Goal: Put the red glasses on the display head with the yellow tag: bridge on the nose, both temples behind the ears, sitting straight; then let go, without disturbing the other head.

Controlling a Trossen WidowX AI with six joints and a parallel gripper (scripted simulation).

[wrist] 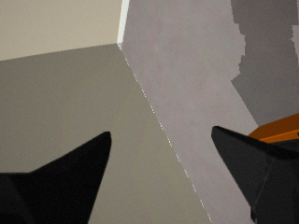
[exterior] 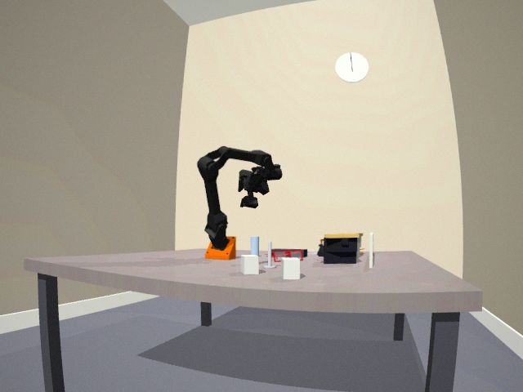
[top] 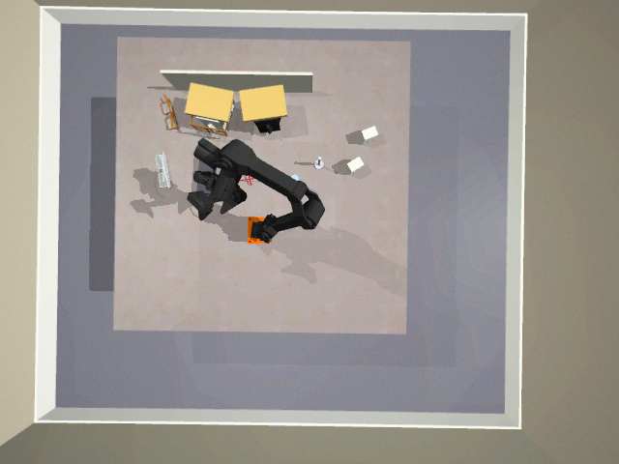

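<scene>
The thin grey peg lies 33 cm to the right of my gripper tip, 28 cm ahead of it and 24 cm below it. Also, from my gripper tip: dark case (24 cm below, 18 cm ahead, 15 cm to the left); then dark display head (45 cm ahead, 21 cm below, 9 cm to the right); then pale blue cylinder (24 cm to the right, 21 cm below, 19 cm ahead).
</scene>
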